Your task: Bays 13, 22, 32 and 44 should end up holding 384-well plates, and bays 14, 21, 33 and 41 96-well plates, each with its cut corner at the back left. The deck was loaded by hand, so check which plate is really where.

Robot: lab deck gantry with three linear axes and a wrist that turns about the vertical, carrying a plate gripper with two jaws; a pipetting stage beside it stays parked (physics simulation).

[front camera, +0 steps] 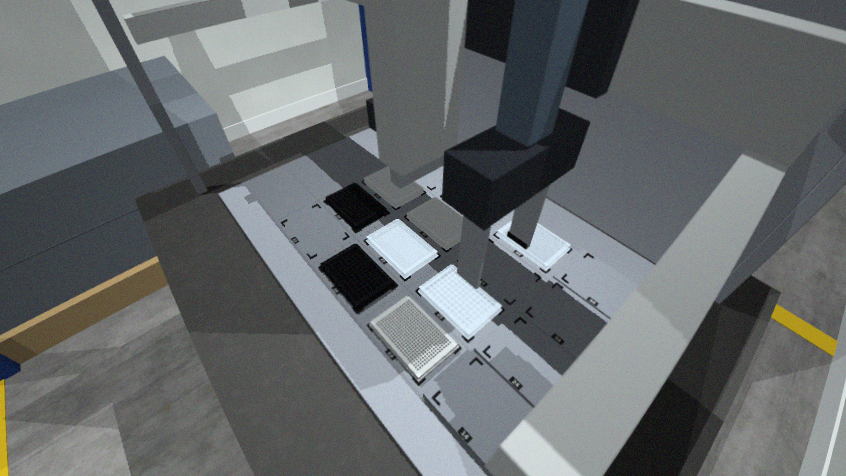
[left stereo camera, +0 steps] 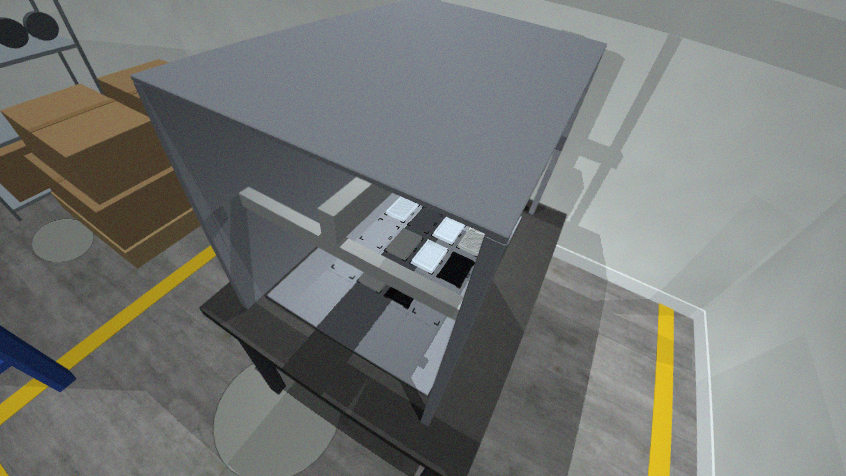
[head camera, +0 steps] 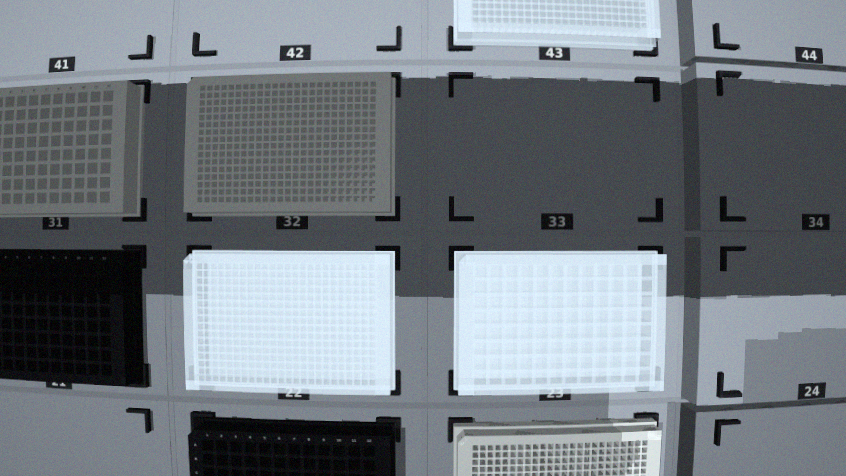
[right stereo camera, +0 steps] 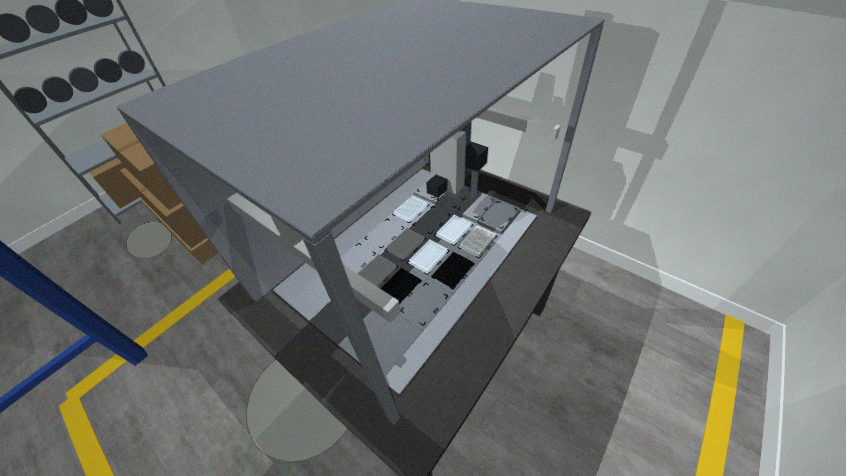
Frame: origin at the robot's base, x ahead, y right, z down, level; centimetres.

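Seen in the pictures: gripper, fingertip midpoint: (front camera: 494, 259) (right stereo camera: 460, 191); robot's base, origin of the base link: (front camera: 282, 223) (left stereo camera: 437, 324) (right stereo camera: 422, 324).
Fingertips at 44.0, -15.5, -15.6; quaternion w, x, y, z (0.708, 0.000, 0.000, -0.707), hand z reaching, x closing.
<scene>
Offsets run from my fingertips to a thing's middle, as dx, dy, dz. "pt": to the spot under its first point.
My gripper (front camera: 498, 263) is open and empty, its jaws wide apart over the bay 33 area; their exact height is unclear. In the head view, bay 33 @(pt -4.8, -10.1, +15.6) (head camera: 556, 148) holds no plate. Clear 384-well plates stand in bay 22 @(pt -20.7, +0.4, +14.2) (head camera: 292, 322) (front camera: 402, 247) and bay 43 @(pt -5.1, -17.8, +14.2) (head camera: 556, 17). A clear 96-well plate @(-4.8, +0.5, +14.9) (head camera: 556, 322) (front camera: 455, 301) is in bay 23. Grey-looking shaded plates are a 96-well @(-37.6, -10.2, +14.9) (head camera: 59, 148) in bay 31 and a 384-well @(-21.2, -10.2, +14.9) (head camera: 289, 145) in bay 32. Black 96-well plates are in bays 21 @(-37.6, +0.5, +14.9) (head camera: 59, 331) and 12 @(pt -21.1, +9.3, +15.3) (head camera: 295, 458). A white 384-well plate @(-4.8, +11.2, +14.9) (head camera: 556, 458) (front camera: 414, 337) is in bay 13. Bay 22's cut corner shows back left.
The parked pipetting stage (front camera: 414, 88) stands left of the gripper in the front view. A pale beam (front camera: 644, 307) crosses the right side. Bays 42 @(pt -21.3, -18.2, +15.6) (head camera: 295, 23), 34 (head camera: 780, 148) and 24 @(pt +9.2, +3.1, +14.2) (head camera: 780, 361) show no plate; bays 41 and 44 show partly.
</scene>
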